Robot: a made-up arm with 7 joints. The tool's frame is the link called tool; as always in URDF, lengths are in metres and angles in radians. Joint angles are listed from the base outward.
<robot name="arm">
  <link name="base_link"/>
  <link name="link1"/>
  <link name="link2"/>
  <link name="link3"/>
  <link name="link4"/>
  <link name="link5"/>
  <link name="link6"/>
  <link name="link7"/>
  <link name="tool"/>
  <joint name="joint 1" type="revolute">
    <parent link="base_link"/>
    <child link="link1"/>
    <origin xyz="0 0 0.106" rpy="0 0 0"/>
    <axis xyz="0 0 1"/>
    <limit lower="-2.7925" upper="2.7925"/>
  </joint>
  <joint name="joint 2" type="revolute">
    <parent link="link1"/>
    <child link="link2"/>
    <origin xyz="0 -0.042 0.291" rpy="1.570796 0 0"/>
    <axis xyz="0 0 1"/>
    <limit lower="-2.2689" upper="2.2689"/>
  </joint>
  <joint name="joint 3" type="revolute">
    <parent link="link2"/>
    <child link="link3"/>
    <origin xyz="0 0.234 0.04" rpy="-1.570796 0 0"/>
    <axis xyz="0 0 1"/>
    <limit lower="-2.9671" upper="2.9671"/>
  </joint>
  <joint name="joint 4" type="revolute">
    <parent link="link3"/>
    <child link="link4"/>
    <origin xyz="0.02 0.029 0.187" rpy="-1.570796 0 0"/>
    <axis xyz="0 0 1"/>
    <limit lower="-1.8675" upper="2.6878"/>
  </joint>
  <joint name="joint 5" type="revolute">
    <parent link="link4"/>
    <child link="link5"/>
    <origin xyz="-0.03 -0.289 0.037" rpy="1.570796 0 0"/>
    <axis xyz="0 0 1"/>
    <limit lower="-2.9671" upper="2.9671"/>
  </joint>
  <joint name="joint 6" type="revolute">
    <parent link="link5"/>
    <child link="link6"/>
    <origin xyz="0 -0.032 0.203" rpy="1.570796 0 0"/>
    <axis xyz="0 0 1"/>
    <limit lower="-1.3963" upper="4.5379"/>
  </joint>
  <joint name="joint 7" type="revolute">
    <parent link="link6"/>
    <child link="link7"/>
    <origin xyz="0.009 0.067 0.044" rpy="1.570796 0 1.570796"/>
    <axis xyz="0 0 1"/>
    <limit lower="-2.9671" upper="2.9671"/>
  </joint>
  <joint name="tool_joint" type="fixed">
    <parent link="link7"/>
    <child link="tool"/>
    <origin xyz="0 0 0" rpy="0 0 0"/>
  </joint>
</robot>
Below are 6 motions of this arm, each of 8 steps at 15 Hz.
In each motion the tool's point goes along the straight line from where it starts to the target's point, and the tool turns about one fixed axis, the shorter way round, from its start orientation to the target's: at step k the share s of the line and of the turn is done. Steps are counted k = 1, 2, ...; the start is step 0. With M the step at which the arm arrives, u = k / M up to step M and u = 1 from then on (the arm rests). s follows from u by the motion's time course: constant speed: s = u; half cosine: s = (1 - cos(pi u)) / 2; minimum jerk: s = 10 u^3 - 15 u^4 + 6 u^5.
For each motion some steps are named. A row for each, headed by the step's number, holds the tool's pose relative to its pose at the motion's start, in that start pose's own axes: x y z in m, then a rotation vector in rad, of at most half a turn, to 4 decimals.
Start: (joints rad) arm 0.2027 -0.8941 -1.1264 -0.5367 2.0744 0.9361 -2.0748
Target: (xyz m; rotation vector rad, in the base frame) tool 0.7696 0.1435 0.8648 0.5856 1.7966 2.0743
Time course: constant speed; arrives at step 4
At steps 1, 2, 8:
1: -0.0327 -0.0352 -0.0233 0.0216 -0.0380 0.0612
2: -0.0654 -0.0705 -0.0466 0.0432 -0.0760 0.1225
8: -0.1308 -0.1409 -0.0931 0.0864 -0.1520 0.2450

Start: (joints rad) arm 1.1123 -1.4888 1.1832 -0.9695 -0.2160 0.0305 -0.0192
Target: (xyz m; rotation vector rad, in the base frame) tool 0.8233 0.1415 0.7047 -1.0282 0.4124 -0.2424
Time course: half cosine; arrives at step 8
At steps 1, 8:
1: 0.0021 0.0010 -0.0100 0.0285 0.0225 0.0221
8: 0.0541 0.0260 -0.2616 0.7479 0.5909 0.5807

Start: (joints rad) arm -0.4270 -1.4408 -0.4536 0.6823 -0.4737 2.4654 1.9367
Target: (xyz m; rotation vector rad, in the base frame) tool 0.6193 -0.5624 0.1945 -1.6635 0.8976 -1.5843
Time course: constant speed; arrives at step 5
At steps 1, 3, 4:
1: 0.0030 0.0239 -0.0201 -0.0204 -0.0205 -0.0207
3: 0.0089 0.0716 -0.0602 -0.0612 -0.0614 -0.0621
4: 0.0119 0.0954 -0.0803 -0.0816 -0.0818 -0.0828

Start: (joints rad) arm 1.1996 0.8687 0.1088 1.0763 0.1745 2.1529 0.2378
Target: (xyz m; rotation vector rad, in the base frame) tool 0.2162 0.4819 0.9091 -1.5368 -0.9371 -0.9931
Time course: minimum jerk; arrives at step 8
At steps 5, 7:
5: -0.4390 0.2201 -0.3746 -0.4590 -1.4186 0.0757
7: -0.5959 0.2987 -0.5085 -0.6231 -1.9258 0.1028

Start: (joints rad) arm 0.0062 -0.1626 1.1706 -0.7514 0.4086 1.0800 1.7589
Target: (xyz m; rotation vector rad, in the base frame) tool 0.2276 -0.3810 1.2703 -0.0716 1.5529 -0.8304
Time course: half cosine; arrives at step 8
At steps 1, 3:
1: 0.0090 0.0018 0.0018 -0.0068 0.0616 -0.0410
3: 0.0733 0.0144 0.0142 -0.0555 0.4993 -0.3328

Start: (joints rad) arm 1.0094 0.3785 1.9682 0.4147 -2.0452 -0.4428 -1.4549
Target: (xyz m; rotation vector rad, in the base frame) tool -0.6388 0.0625 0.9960 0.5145 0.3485 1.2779
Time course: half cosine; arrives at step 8
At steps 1, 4, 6, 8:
1: 0.0236 -0.0059 0.0010 -0.0261 -0.0384 -0.0155
4: 0.3100 -0.0769 0.0133 -0.3433 -0.5047 -0.2031
6: 0.5291 -0.1313 0.0227 -0.5860 -0.8616 -0.3467
8: 0.6199 -0.1538 0.0266 -0.6866 -1.0094 -0.4062

